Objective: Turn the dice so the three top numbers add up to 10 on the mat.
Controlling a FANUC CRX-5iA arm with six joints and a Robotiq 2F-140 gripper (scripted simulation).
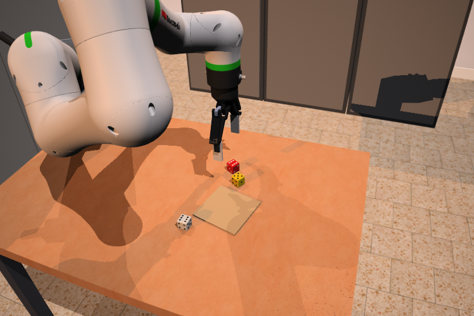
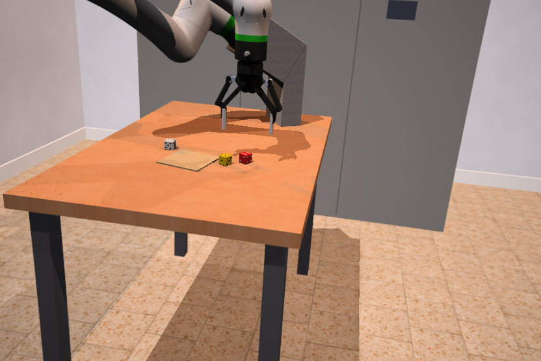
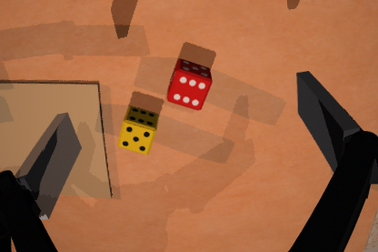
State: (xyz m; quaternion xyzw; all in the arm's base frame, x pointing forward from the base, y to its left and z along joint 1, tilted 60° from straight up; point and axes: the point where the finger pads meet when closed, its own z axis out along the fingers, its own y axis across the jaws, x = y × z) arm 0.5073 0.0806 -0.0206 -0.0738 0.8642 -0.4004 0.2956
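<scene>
The yellow die is 40 mm ahead of my hand, 60 mm to the right of it and 90 mm below it. Also, from my hand: white die: 60 mm behind, 250 mm to the right, 90 mm below; tan mat: 30 mm ahead, 170 mm to the right, 100 mm below; red die: 20 mm ahead, 90 mm below.
</scene>
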